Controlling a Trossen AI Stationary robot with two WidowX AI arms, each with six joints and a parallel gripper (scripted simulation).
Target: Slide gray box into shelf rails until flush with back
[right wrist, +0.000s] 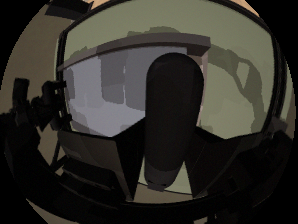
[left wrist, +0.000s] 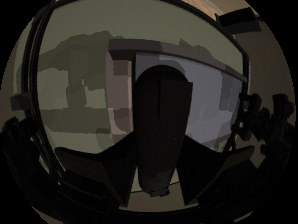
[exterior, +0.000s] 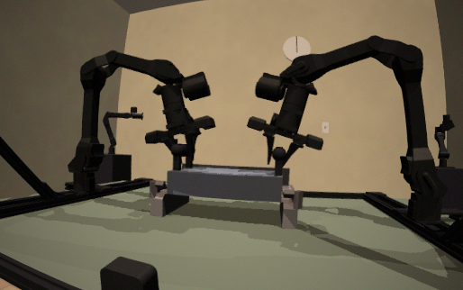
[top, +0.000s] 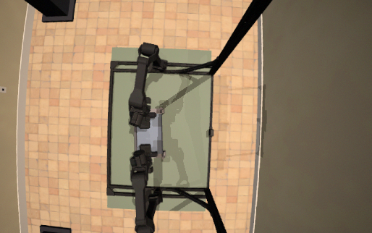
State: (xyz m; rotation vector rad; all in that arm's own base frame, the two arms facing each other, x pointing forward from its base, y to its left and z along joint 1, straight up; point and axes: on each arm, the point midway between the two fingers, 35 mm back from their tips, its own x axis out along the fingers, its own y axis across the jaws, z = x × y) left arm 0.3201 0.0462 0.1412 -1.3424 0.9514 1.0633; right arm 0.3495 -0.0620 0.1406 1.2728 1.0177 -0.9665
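The box is 10 mm behind my right hand, 120 mm to the left of it and 50 mm below it.
Now: the box 10 mm ahead of my left hand, 120 mm to the right of it and 50 mm below it.
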